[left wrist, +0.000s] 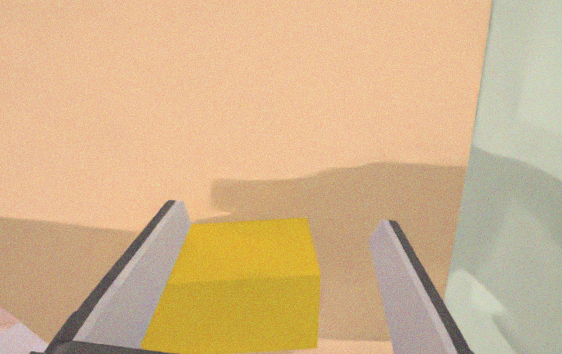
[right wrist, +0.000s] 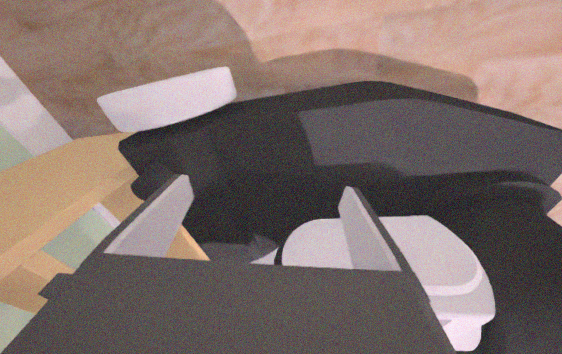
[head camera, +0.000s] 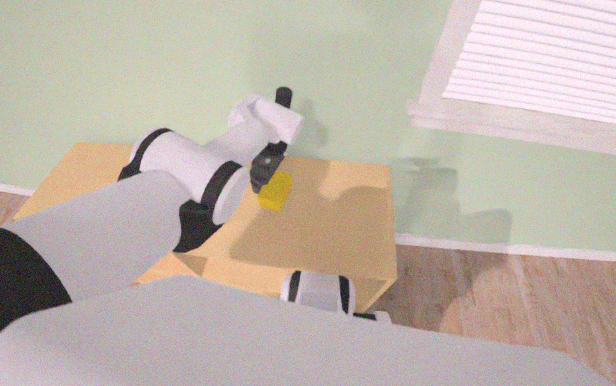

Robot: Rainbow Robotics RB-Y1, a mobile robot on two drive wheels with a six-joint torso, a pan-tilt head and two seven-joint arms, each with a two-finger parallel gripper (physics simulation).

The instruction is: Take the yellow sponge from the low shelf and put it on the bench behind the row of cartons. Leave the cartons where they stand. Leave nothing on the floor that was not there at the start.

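Places are measured from the robot's base along level axes (x ahead, y left, z up), in centimetres.
Pixels of known places: left gripper, fingertip midpoint: [left wrist: 280, 221] [head camera: 265, 178]; right gripper, fingertip midpoint: [right wrist: 267, 191].
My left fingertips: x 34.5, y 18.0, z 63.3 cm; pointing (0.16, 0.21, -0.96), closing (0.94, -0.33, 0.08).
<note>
Ahead of a thing's pixels: the offset from my left fingertips to its top centre. "pt": to the spot under its first point. Level surfaces: height alone.
The yellow sponge {dy -3.8, dx -4.1, dz +2.3 cm} [head camera: 276, 191] [left wrist: 245, 285] is a block lying on the pale wooden top of the low shelf [head camera: 350, 225] [left wrist: 200, 100] [right wrist: 45, 180]. My left gripper [head camera: 257, 189] [left wrist: 280, 221] is open and empty, close to the sponge. In the left wrist view the sponge appears between the fingers, nearer the left-hand one, which hides part of its edge. The gap to it is hard to judge. My right gripper [right wrist: 267, 191] is open with nothing held, over the robot's dark base. The bench and the cartons do not show in these views.
A green wall [head camera: 150, 65] [left wrist: 520, 100] stands behind the shelf, with a blind-covered window {pt dy -65.9, dx +12.6, dz +35.3 cm} [head camera: 540, 60] at upper right. Wooden floor {dz -63.2 cm} [head camera: 550, 295] [right wrist: 450, 40] lies beside the shelf. The robot's dark base [right wrist: 240, 145] and a white part [right wrist: 170, 100] are below the right gripper.
</note>
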